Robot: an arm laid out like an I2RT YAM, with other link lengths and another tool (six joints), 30 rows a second.
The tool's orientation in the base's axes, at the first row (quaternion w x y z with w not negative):
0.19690, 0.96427, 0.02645, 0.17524
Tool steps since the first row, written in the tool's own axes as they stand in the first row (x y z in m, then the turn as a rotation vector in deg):
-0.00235, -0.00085, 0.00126, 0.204, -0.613, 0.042
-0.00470, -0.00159, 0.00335, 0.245, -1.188, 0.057
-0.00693, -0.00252, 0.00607, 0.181, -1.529, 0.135
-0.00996, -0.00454, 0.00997, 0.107, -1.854, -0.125
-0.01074, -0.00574, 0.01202, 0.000, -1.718, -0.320
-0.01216, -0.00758, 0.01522, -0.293, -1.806, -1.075
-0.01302, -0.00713, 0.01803, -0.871, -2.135, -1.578
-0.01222, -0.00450, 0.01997, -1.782, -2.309, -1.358
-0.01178, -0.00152, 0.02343, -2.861, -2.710, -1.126
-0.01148, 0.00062, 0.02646, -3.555, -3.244, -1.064
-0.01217, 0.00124, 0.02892, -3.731, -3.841, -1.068
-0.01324, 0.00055, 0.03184, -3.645, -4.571, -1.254
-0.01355, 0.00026, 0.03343, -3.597, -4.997, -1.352
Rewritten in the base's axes. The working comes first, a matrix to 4 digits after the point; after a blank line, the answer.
The tool's axes in the first row as the columns of a matrix, in the base's axes (used below as rounded here):
0.9372, -0.0180, 0.3484
0.1200, -0.9211, -0.3705
0.3275, 0.3890, -0.8610

-0.00175, 0.00003, -0.00219, 0.217, 0.574, -0.208
-0.00321, -0.00034, -0.00504, 0.271, 1.103, -0.431
-0.00433, -0.00076, -0.00848, 0.244, 1.380, -0.652
-0.00578, -0.00071, -0.01361, 0.090, 1.767, -0.579
-0.00577, -0.00046, -0.01610, -0.081, 1.701, -0.393
-0.00596, -0.00012, -0.02004, -0.617, 2.027, 0.127
-0.00579, -0.00168, -0.02256, -1.328, 2.447, 0.243
-0.00441, -0.00472, -0.02295, -2.102, 2.416, -0.313
-0.00285, -0.00869, -0.02462, -3.025, 2.570, -1.022
-0.00155, -0.01175, -0.02630, -3.644, 2.956, -1.510
-0.00135, -0.01332, -0.02840, -3.800, 3.486, -1.797
-0.00133, -0.01389, -0.03154, -3.771, 4.238, -1.892
-0.00106, -0.01425, -0.03312, -3.752, 4.672, -1.958

